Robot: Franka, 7 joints.
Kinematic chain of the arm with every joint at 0, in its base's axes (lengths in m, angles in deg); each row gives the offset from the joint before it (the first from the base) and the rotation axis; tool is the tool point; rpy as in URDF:
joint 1: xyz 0 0 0.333 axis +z
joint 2: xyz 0 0 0 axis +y
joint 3: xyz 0 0 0.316 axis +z
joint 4: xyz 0.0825 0 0 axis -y
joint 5: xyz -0.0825 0 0.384 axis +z
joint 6: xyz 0 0 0 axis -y
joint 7: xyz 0.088 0 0 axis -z
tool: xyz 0 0 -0.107 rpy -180 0 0
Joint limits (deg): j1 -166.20..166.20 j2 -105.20..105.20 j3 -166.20..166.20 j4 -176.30..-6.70 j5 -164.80..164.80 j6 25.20..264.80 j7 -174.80..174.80
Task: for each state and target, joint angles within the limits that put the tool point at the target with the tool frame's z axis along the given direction. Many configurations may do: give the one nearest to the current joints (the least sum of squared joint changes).
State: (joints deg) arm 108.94 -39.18 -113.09 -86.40 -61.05 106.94 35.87
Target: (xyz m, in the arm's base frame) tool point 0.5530 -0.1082 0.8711 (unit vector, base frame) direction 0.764 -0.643 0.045
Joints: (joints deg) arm 103.90 -0.54 -116.79 -74.84 -68.31 150.60 35.87
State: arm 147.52 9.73 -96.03 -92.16 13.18 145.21 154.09
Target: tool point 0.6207 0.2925 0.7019 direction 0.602 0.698 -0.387
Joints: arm 158.91 -25.05 -118.60 -78.63 3.46 155.92 154.09
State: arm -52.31 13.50 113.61 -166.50 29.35 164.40 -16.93
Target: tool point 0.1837 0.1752 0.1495 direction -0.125 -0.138 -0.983
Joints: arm -43.86 -6.73 98.38 -175.50 29.04 163.79 -16.93
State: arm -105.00 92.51 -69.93 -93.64 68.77 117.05 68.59
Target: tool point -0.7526 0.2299 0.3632 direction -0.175 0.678 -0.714
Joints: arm -154.96 84.02 -90.57 -65.30 56.35 122.32 68.59
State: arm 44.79 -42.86 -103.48 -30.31 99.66 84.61 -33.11
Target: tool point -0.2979 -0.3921 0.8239 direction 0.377 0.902 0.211
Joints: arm 16.41 -54.23 -83.70 -54.14 99.49 38.31 -33.11
